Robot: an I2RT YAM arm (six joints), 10 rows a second.
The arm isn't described. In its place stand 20 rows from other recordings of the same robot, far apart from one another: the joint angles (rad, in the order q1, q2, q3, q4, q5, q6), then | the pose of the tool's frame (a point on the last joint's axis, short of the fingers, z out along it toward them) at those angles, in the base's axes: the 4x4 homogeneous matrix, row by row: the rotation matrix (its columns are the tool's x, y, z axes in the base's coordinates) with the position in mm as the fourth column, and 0 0 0 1 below.
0.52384, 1.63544, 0.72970, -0.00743, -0.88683, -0.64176 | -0.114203 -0.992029 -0.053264 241.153; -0.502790 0.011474 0.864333 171.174; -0.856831 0.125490 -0.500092 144.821; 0 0 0 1
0.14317, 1.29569, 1.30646, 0.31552, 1.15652, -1.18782 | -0.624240 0.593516 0.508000 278.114; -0.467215 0.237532 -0.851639 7.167; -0.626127 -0.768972 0.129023 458.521; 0 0 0 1
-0.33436, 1.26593, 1.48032, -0.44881, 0.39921, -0.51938 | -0.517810 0.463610 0.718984 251.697; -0.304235 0.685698 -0.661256 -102.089; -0.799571 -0.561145 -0.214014 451.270; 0 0 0 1
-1.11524, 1.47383, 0.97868, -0.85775, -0.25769, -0.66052 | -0.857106 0.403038 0.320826 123.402; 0.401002 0.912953 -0.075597 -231.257; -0.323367 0.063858 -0.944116 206.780; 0 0 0 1
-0.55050, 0.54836, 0.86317, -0.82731, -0.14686, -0.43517 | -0.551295 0.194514 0.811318 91.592; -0.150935 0.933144 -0.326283 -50.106; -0.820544 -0.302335 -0.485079 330.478; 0 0 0 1
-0.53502, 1.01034, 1.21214, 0.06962, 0.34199, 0.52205 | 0.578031 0.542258 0.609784 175.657; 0.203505 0.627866 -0.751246 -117.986; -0.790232 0.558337 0.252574 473.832; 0 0 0 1
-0.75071, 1.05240, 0.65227, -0.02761, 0.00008, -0.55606 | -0.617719 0.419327 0.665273 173.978; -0.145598 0.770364 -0.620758 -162.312; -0.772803 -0.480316 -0.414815 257.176; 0 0 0 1
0.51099, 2.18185, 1.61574, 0.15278, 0.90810, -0.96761 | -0.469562 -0.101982 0.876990 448.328; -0.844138 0.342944 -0.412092 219.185; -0.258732 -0.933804 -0.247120 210.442; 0 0 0 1
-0.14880, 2.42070, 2.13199, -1.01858, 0.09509, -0.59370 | -0.887667 -0.391554 0.242350 492.756; -0.430059 0.893049 -0.132338 -77.286; -0.164613 -0.221696 -0.961121 169.856; 0 0 0 1
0.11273, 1.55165, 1.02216, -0.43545, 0.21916, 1.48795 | -0.054416 0.815090 0.576773 317.478; 0.972786 0.173564 -0.153502 28.153; -0.225225 0.552724 -0.802353 216.097; 0 0 0 1
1.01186, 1.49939, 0.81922, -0.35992, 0.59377, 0.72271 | -0.708475 -0.111916 0.696806 166.304; -0.098908 0.993347 0.058980 228.327; -0.698771 -0.027134 -0.714831 180.122; 0 0 0 1
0.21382, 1.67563, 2.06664, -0.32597, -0.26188, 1.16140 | -0.394343 -0.240346 0.886977 349.281; 0.821105 0.341255 0.457527 85.274; -0.412650 0.908724 0.062778 531.942; 0 0 0 1
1.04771, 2.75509, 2.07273, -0.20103, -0.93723, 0.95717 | -0.850488 -0.126763 -0.510492 251.316; -0.505938 0.462601 0.728029 493.242; 0.143867 0.877457 -0.457571 31.595; 0 0 0 1
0.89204, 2.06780, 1.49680, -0.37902, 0.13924, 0.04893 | -0.545301 -0.694297 0.469679 285.102; -0.598893 0.714733 0.361225 345.589; -0.586492 -0.084311 -0.805555 174.756; 0 0 0 1
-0.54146, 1.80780, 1.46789, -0.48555, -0.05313, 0.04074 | -0.609516 0.509043 0.607754 349.987; 0.414033 0.858160 -0.303544 -208.281; -0.676067 0.066615 -0.733823 264.502; 0 0 0 1
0.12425, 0.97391, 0.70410, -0.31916, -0.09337, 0.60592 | -0.567178 0.149274 0.809954 212.679; 0.500606 0.843400 0.195117 29.907; -0.653989 0.516134 -0.553085 263.581; 0 0 0 1
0.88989, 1.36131, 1.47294, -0.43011, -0.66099, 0.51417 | -0.653781 -0.756666 -0.005074 171.148; -0.190248 0.157882 0.968958 245.970; -0.732377 0.634452 -0.247175 426.678; 0 0 0 1
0.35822, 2.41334, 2.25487, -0.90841, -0.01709, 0.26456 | -0.885263 -0.131372 0.446150 488.042; -0.052251 0.981297 0.185274 183.359; -0.462146 0.140704 -0.875570 213.824; 0 0 0 1
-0.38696, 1.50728, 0.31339, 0.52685, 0.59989, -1.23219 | -0.871532 -0.300482 0.387483 205.805; -0.485537 0.418514 -0.767529 -105.569; 0.068462 -0.857063 -0.510643 107.290; 0 0 0 1
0.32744, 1.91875, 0.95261, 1.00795, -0.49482, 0.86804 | -0.533206 -0.503498 0.679839 376.997; 0.528106 0.429695 0.732438 145.908; -0.660904 0.749568 0.036784 198.631; 0 0 0 1
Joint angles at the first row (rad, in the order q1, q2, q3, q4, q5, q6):
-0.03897, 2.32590, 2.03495, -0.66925, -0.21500, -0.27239
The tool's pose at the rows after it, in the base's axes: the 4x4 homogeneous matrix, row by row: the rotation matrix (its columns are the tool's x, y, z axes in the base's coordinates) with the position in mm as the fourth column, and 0 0 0 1 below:
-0.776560 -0.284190 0.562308 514.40; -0.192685 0.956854 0.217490 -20.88; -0.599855 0.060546 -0.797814 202.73; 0 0 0 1
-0.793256 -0.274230 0.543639 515.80; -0.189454 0.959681 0.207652 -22.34; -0.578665 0.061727 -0.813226 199.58; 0 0 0 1
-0.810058 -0.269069 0.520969 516.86; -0.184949 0.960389 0.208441 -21.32; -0.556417 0.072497 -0.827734 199.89; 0 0 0 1
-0.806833 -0.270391 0.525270 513.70; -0.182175 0.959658 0.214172 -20.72; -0.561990 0.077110 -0.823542 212.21; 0 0 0 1
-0.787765 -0.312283 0.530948 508.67; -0.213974 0.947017 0.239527 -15.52; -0.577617 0.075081 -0.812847 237.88; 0 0 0 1
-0.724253 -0.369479 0.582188 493.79; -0.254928 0.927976 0.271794 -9.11; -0.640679 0.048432 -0.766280 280.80; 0 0 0 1
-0.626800 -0.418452 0.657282 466.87; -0.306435 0.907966 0.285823 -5.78; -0.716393 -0.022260 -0.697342 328.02; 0 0 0 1
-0.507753 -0.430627 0.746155 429.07; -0.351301 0.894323 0.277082 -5.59; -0.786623 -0.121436 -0.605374 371.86; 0 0 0 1
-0.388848 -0.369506 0.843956 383.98; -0.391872 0.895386 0.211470 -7.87; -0.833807 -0.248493 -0.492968 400.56; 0 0 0 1
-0.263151 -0.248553 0.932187 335.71; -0.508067 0.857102 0.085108 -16.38; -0.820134 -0.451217 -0.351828 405.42; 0 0 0 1
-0.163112 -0.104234 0.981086 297.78; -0.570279 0.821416 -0.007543 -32.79; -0.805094 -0.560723 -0.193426 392.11; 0 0 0 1
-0.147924 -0.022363 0.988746 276.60; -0.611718 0.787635 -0.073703 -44.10; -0.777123 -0.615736 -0.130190 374.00; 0 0 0 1
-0.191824 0.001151 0.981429 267.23; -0.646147 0.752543 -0.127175 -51.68; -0.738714 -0.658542 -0.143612 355.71; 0 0 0 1
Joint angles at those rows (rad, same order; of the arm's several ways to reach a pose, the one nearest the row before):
-0.05783, 2.32821, 2.03557, -0.67562, -0.25230, -0.24752
-0.05982, 2.34692, 2.06160, -0.70767, -0.24214, -0.24612
-0.05761, 2.36474, 2.10018, -0.75569, -0.24040, -0.24044
-0.05720, 2.34461, 2.11252, -0.78233, -0.24633, -0.23732
-0.04906, 2.31728, 2.16406, -0.84971, -0.26849, -0.26481
-0.03969, 2.22653, 2.16440, -0.86831, -0.29912, -0.30117
-0.03596, 2.08269, 2.09679, -0.83725, -0.31443, -0.35301
-0.03838, 1.90081, 1.97170, -0.75990, -0.31047, -0.39968
-0.04348, 1.69001, 1.77314, -0.61699, -0.25057, -0.43517
-0.06407, 1.46140, 1.49556, -0.39769, -0.14513, -0.55794
-0.12310, 1.28053, 1.22756, -0.14295, -0.11322, -0.63077
-0.17015, 1.18692, 1.06607, -0.01030, -0.09493, -0.68255
-0.20027, 1.14990, 0.97724, 0.02819, -0.07066, -0.73835

